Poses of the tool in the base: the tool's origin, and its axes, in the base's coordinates. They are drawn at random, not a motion.
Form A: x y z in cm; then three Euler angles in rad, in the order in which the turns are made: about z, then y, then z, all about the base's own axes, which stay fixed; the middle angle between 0 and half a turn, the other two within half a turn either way.
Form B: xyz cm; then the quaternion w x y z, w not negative. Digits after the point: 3 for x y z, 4 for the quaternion.
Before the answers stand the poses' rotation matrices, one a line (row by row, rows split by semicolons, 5 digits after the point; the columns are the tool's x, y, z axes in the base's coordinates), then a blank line. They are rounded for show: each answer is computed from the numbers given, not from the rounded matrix.
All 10 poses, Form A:
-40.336 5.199 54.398 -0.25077 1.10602 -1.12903
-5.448 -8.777 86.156 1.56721 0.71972 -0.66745
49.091 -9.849 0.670 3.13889 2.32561 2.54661
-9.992 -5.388 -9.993 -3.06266 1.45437 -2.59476
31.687 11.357 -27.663 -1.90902 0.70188 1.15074
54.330 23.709 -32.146 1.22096 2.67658 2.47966
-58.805 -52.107 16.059 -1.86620 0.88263 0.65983
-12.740 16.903 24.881 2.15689 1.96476 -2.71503
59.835 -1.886 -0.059 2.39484 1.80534 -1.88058
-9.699 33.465 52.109 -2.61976 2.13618 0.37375
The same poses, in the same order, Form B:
-0.03869 0.92328 0.38218; -0.49861 0.31362 -0.80810; -0.86596 -0.22183 0.44822
0.62110 -0.58839 0.51772; 0.78373 0.46828 -0.40802; -0.00236 0.65917 0.75199
-0.56893 0.55896 -0.60323; 0.38178 0.82919 0.40826; 0.72840 0.00197 -0.68515
0.05791 -0.52619 -0.84839; 0.12757 0.84675 -0.51646; 0.99014 -0.07832 0.11616
0.75800 0.59674 0.26331; -0.61606 0.52243 0.58953; 0.21424 -0.60908 0.76363
-0.33576 -0.87301 -0.35373; -0.92932 0.24574 0.27563; -0.15370 0.42127 -0.89382
0.44034 0.65853 0.61028; -0.86921 0.14244 0.47348; 0.22487 -0.73895 0.63512
0.15141 -0.51998 -0.84065; -0.84630 0.37124 -0.38205; 0.51074 0.76929 -0.38385
0.59493 -0.74709 -0.29651; -0.36951 0.07339 -0.92632; 0.71380 0.66066 -0.23240
0.61437 0.06790 0.78609; -0.29449 -0.90456 0.30829; 0.73200 -0.42090 -0.53574

-40.336 5.199 54.398 0.6563 0.2233 0.4754 -0.5416
-5.448 -8.777 86.156 0.8428 0.3166 0.1543 0.4070
49.091 -9.849 0.670 0.3792 -0.2679 -0.8780 -0.1168
-9.992 -5.388 -9.993 0.7108 0.1541 -0.6467 0.2299
31.687 11.357 -27.663 0.8724 -0.3435 0.0141 -0.3476
54.330 23.709 -32.146 0.0636 0.5728 -0.7867 -0.2215
-58.805 -52.107 16.059 0.7446 -0.4071 0.1294 -0.5129
-12.740 16.903 24.881 0.5336 0.5394 -0.6332 -0.1529
59.835 -1.886 -0.059 0.5991 0.6622 -0.4216 0.1575
-9.699 33.465 52.109 0.2086 -0.8739 0.0648 -0.4343

